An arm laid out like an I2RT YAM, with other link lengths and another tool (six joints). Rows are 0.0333 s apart.
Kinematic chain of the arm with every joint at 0, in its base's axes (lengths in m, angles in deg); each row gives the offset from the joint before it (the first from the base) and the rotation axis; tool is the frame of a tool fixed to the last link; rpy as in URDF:
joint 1: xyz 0 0 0.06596 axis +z
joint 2: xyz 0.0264 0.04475 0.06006 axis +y
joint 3: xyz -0.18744 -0.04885 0 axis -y
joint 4: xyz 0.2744 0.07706 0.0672 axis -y
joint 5: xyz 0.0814 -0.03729 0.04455 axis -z
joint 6: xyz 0.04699 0 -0.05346 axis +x
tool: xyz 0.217 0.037 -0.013 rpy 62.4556 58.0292 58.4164
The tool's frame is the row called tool.
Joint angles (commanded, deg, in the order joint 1, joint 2, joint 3, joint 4, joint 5, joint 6), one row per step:
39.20, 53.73, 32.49, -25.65, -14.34, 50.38
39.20, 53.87, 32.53, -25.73, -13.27, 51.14
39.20, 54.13, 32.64, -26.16, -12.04, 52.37
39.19, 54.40, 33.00, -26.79, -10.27, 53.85
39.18, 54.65, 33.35, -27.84, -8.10, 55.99
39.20, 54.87, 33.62, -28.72, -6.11, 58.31
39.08, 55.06, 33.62, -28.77, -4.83, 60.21
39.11, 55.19, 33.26, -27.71, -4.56, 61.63
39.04, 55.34, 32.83, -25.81, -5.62, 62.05
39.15, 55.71, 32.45, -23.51, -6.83, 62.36
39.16, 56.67, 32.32, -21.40, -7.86, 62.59
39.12, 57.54, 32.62, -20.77, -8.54, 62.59
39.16, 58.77, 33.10, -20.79, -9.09, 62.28
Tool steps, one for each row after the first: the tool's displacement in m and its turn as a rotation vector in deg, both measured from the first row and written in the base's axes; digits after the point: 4 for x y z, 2 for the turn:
0.0040, -0.0031, -0.0020, -0.44, 0.10, -1.27
0.0077, -0.0075, -0.0056, -1.06, 0.70, -2.98
0.0138, -0.0134, -0.0083, -1.84, 1.13, -5.26
0.0202, -0.0219, -0.0126, -2.85, 1.99, -8.28
0.0259, -0.0299, -0.0162, -3.58, 2.86, -11.30
0.0315, -0.0350, -0.0181, -3.65, 3.40, -13.68
0.0351, -0.0343, -0.0177, -2.80, 3.63, -14.87
0.0366, -0.0277, -0.0139, -1.14, 3.52, -14.52
0.0374, -0.0191, -0.0094, 0.70, 3.26, -13.76
0.0384, -0.0123, -0.0076, 2.03, 3.22, -13.17
0.0380, -0.0092, -0.0080, 2.40, 3.54, -12.73
0.0353, -0.0076, -0.0124, 1.99, 4.19, -12.11

